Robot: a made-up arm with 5 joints.
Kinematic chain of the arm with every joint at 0, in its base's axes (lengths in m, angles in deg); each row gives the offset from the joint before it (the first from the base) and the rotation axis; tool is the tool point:
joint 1: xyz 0 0 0.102 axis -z
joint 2: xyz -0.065 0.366 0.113 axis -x
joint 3: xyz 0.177 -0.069 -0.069 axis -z
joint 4: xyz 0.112 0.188 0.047 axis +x
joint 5: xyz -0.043 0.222 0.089 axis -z
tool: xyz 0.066 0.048 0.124
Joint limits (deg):
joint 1: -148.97..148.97
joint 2: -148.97..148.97
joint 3: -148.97..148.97
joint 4: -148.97..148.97
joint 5: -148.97..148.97
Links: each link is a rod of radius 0.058 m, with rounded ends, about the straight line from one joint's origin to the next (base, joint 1, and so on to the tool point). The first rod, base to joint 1, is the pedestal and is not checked.
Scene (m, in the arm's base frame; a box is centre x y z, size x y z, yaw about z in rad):
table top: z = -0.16
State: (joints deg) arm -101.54 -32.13 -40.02 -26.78 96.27
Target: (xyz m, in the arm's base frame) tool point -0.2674 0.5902 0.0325
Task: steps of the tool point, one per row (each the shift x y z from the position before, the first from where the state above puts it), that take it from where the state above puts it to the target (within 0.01 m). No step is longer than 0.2 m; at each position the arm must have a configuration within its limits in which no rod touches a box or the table.
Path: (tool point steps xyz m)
1: -0.0833 0.1369 -0.0596
2: -0.0312 0.1646 -0.0710
3: 0.0293 0.1691 -0.0782
4: 0.0874 0.1490 -0.0806
5: 0.1325 0.1073 -0.0782
6: 0.1569 0.0525 -0.0710

